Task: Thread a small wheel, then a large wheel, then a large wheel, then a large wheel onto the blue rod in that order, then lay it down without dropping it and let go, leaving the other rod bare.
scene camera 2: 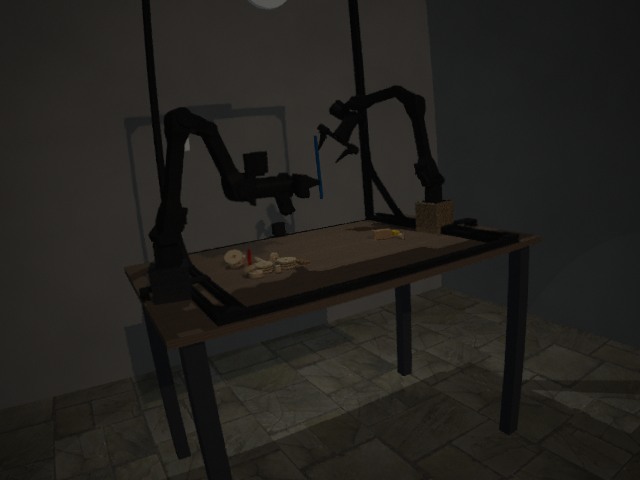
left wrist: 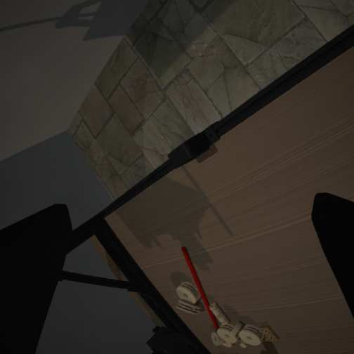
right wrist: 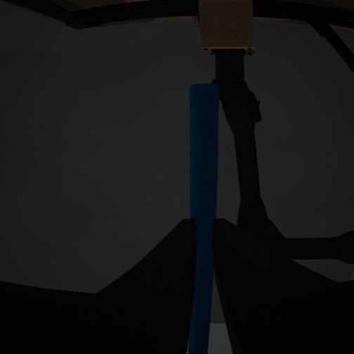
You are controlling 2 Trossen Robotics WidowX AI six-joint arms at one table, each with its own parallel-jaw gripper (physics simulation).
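Frame: origin at the left arm's base, x ahead, y left, z up, level; metres.
Seen in the pictures: left gripper, fingertip midpoint: (scene camera 2: 326, 157); right gripper, fingertip midpoint: (scene camera 2: 319, 182); left arm's base at its link origin: (scene camera 2: 433, 201); right arm's base at its link origin: (scene camera 2: 168, 264).
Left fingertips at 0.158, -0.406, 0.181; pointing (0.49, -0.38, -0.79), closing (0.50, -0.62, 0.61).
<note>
Pixels of each thing's top centre, then the offset from my left fingertips to it, as dx, dy, dz.
- blue rod at its top centre: (scene camera 2: 315, 135) +0.342, +0.379, +0.083
- red rod at its top centre: (scene camera 2: 249, 258) +0.497, +0.183, -0.281
- pale wheel at its top centre: (scene camera 2: 233, 250) +0.559, +0.199, -0.240
- wheel group at its top centre: (scene camera 2: 286, 259) +0.456, +0.335, -0.269
- yellow object at its top centre: (scene camera 2: 381, 229) +0.036, +0.320, -0.260
The blue rod (scene camera 2: 317, 162) (right wrist: 204, 150) stands nearly upright in the air, bare along its visible length. My right gripper (scene camera 2: 318, 182) (right wrist: 202, 230) is shut on it, nearer its lower end in the scene view. My left gripper (scene camera 2: 328, 155) (left wrist: 193, 212) is open and empty, high above the table, beside the rod's upper part in the scene view. The red rod (scene camera 2: 249, 257) (left wrist: 197, 282) is at the table's left part, among pale wheels. One pale wheel (scene camera 2: 234, 258) (left wrist: 188, 292) stands on edge; another wheel group (scene camera 2: 286, 262) (left wrist: 251, 335) lies nearby. Sizes are hard to tell.
A small orange and yellow object (scene camera 2: 382, 234) lies at the table's far right. A perforated tan piece (left wrist: 269, 334) lies by the wheels. A black box (scene camera 2: 278, 228) (left wrist: 190, 149) is at the table's far edge. A tan block (scene camera 2: 434, 215) supports the left arm; a black post (scene camera 2: 359, 77) rises behind it.
</note>
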